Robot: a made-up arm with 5 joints.
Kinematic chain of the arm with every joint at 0, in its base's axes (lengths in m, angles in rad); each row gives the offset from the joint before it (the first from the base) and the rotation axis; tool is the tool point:
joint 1: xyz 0 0 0.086 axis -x
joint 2: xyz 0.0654 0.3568 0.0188 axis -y
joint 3: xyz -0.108 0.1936 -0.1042 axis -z
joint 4: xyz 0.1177 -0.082 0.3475 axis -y
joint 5: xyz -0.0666 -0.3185 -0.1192 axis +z
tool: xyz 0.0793 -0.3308 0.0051
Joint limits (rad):
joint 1: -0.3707..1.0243
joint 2: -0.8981..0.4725
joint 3: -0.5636..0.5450
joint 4: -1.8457..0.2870
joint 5: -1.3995..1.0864
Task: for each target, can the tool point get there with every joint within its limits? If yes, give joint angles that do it. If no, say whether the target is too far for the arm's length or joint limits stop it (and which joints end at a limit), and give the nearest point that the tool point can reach.
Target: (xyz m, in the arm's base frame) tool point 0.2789 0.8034 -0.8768
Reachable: no: joint limits stop it (at a limit: joint 2, joint 3, joint 5) | nearest point 0.4067 0.2782 -0.2474 | short by 0.830 m
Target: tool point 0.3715 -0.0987 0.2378
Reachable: yes | joints 0.1389 -0.5113 -0.4756 -0.9958 -0.2895
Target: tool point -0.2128 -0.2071 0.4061
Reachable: yes | joints -0.1393 -0.1203 0.2772 -1.4212 -0.2326
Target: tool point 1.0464 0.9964 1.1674
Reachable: no: too far | nearest point 0.4635 0.4122 0.5334 | short by 1.041 m
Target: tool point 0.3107 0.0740 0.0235
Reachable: yes | joints -0.0185 -0.3148 -0.4060 -0.9683 0.7671
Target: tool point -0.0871 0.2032 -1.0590
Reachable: no: joint limits stop it (at a limit: joint 2, joint 3, joint 5) | nearest point 0.3103 0.0703 -0.3103 | short by 0.858 m
